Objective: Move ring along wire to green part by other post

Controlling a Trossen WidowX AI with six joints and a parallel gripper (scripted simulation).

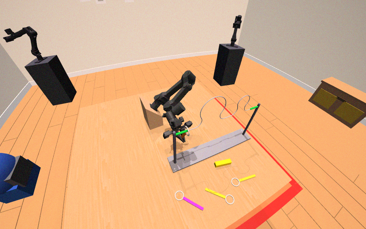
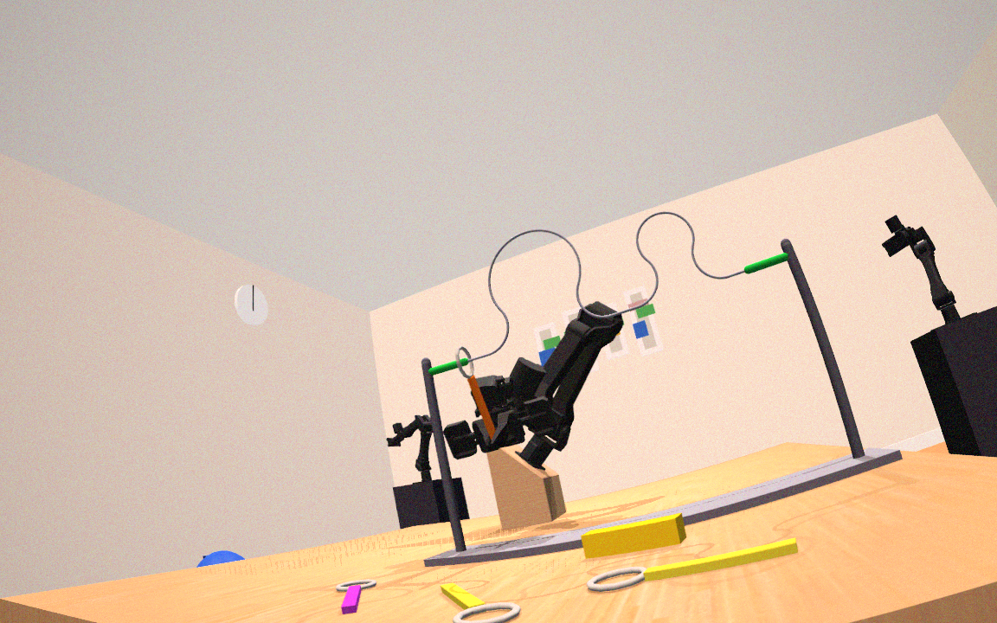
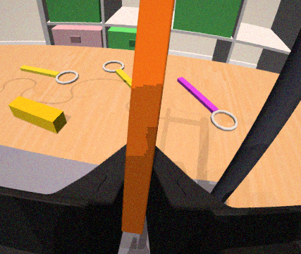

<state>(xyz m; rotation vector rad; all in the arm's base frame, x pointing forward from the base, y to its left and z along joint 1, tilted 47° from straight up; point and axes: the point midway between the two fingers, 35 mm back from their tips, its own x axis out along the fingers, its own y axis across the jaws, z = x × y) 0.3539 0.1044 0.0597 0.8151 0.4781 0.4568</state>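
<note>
My gripper tip is 10 mm short of the orange-handled ring and 100 mm below it. Round my gripper tip: yellow block 130 mm ahead, 220 mm to the left, 150 mm below; magenta-handled ring 260 mm ahead, 70 mm to the right, 160 mm below; yellow-handled ring 270 mm ahead, 280 mm to the left, 160 mm below.
</note>
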